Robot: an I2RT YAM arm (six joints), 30 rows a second.
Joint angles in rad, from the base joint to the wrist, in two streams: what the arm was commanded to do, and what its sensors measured. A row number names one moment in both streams.
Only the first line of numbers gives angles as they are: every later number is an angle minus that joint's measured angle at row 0.
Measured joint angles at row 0:
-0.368, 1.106, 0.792, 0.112, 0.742, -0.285
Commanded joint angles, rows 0 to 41:
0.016, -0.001, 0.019, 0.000, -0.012, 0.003
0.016, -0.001, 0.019, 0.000, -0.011, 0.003
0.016, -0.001, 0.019, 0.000, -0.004, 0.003
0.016, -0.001, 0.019, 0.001, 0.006, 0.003
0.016, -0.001, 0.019, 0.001, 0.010, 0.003
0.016, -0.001, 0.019, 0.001, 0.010, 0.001
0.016, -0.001, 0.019, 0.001, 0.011, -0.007
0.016, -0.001, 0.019, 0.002, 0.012, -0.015
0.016, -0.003, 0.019, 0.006, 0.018, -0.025
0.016, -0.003, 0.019, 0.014, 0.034, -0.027
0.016, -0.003, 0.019, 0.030, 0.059, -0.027
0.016, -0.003, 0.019, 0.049, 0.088, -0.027
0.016, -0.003, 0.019, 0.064, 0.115, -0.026
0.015, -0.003, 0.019, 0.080, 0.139, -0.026
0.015, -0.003, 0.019, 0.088, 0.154, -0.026
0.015, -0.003, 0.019, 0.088, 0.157, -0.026
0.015, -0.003, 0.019, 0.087, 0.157, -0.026
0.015, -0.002, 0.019, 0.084, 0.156, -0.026
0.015, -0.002, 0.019, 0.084, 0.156, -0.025
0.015, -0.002, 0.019, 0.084, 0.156, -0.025
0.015, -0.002, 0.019, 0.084, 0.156, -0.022
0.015, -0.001, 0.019, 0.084, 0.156, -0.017
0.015, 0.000, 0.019, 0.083, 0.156, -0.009
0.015, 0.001, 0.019, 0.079, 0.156, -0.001
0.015, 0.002, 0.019, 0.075, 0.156, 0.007
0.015, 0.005, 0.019, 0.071, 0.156, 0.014
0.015, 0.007, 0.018, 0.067, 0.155, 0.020
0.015, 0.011, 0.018, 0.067, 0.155, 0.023
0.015, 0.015, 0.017, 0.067, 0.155, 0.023
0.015, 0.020, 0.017, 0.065, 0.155, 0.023
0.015, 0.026, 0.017, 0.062, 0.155, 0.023
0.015, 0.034, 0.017, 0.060, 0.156, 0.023
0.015, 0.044, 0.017, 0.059, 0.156, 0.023
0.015, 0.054, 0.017, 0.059, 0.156, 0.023
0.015, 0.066, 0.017, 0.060, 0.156, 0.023
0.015, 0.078, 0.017, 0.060, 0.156, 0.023
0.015, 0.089, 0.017, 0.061, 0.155, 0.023
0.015, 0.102, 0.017, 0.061, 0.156, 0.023
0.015, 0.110, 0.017, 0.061, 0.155, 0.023
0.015, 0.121, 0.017, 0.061, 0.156, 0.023
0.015, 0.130, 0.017, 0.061, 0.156, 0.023
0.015, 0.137, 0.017, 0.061, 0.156, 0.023
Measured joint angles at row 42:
0.013, 0.119, 0.000, 0.063, 0.143, 0.002
